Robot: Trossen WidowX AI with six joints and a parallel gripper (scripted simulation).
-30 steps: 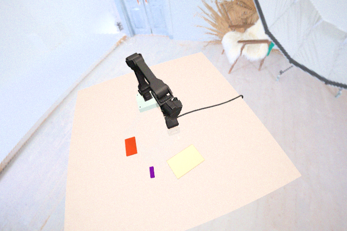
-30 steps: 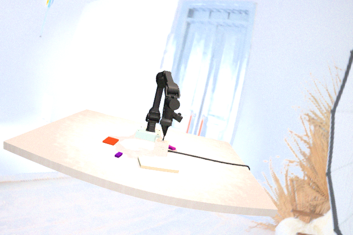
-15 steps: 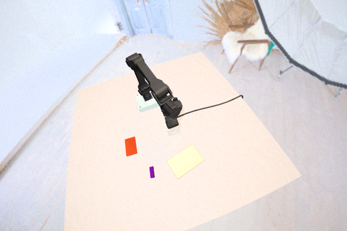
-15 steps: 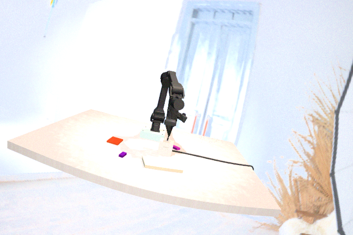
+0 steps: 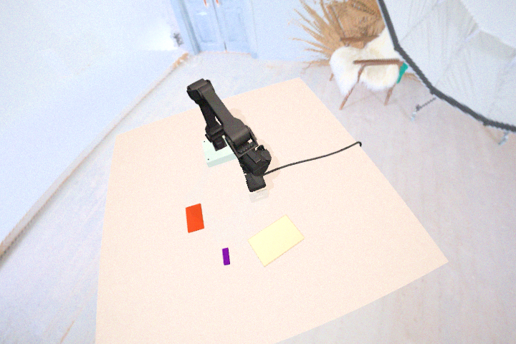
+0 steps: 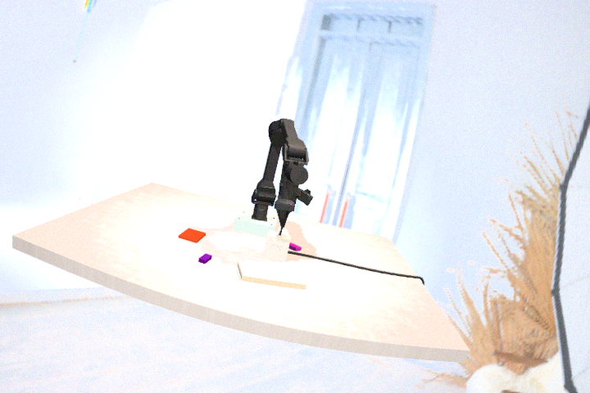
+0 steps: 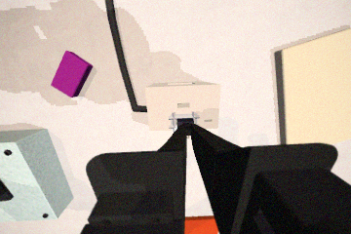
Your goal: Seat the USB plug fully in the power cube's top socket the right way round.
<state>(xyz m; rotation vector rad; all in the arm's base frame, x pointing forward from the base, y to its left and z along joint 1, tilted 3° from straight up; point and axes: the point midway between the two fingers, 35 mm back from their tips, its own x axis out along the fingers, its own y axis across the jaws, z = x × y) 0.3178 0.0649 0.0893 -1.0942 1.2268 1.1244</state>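
Now: gripper tip 2 cm above the silver USB plug. Round my gripper tip: orange card 29 cm to the right, 10 cm below, 2 cm behind; then cream pad 22 cm ahead, 10 cm below, 3 cm to the right; then purple block 15 cm behind, 10 cm below, 7 cm to the left.
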